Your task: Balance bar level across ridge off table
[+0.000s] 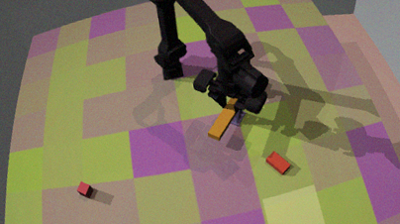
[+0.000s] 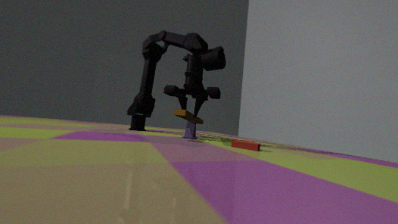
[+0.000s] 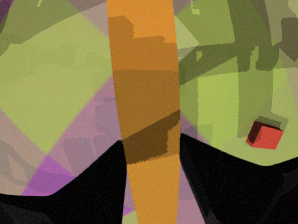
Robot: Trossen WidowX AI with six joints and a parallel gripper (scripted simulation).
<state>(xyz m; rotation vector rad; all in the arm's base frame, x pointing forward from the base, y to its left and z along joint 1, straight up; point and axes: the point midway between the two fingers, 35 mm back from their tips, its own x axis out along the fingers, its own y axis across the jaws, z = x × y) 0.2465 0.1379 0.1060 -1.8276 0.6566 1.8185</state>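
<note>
The bar lies 20 mm to the left of my gripper tip and 20 mm behind it. Also, from my gripper tip: small red cube 450 mm to the right, 140 mm ahead, 60 mm below; then flat red block 160 mm ahead, 100 mm to the left, 60 mm below.
</note>
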